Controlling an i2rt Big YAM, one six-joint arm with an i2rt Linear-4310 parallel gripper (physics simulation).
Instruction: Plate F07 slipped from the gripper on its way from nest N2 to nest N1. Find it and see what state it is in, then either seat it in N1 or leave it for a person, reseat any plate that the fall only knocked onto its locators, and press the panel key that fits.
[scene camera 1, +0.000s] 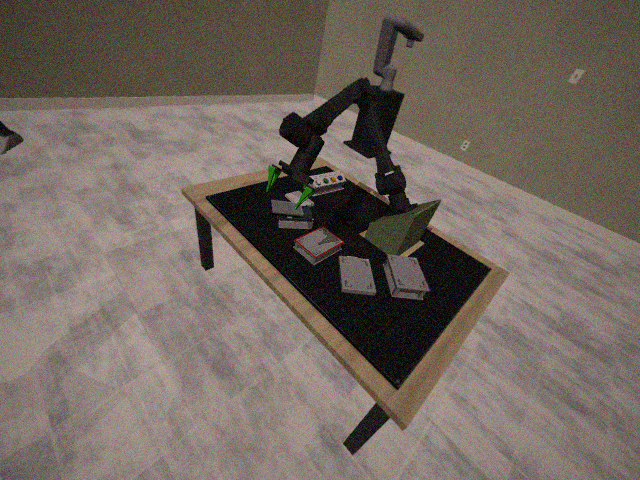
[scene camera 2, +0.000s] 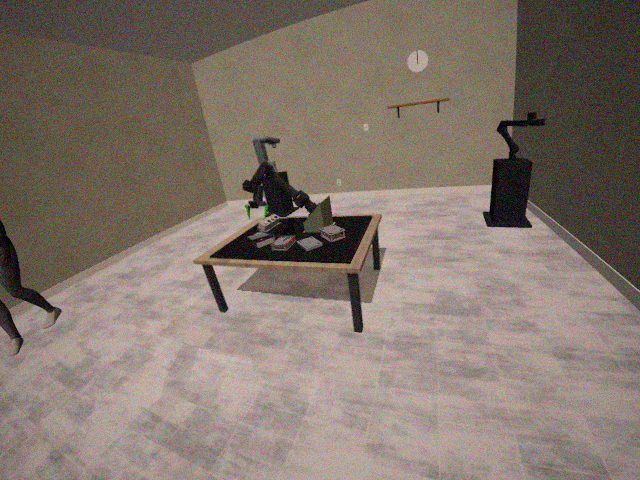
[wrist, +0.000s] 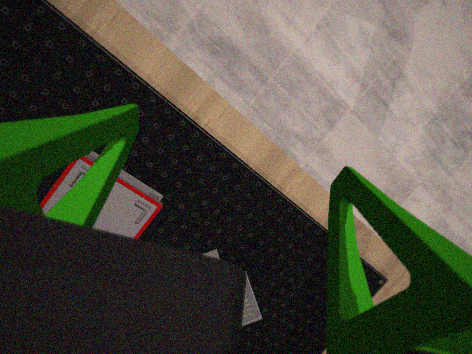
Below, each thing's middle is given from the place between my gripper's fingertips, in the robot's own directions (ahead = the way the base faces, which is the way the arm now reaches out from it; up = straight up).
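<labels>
You'd find my hand 210 mm past the red-rimmed plate (scene camera 1: 325, 241) and 240 mm above it. Then there's the grey station marked N2 (scene camera 1: 356, 277), which is a good way behind my hand, a good way to the left of it and well below it. Going by their middles, the red-rimmed plate is the nearest to my hand of the things named here.
</labels>
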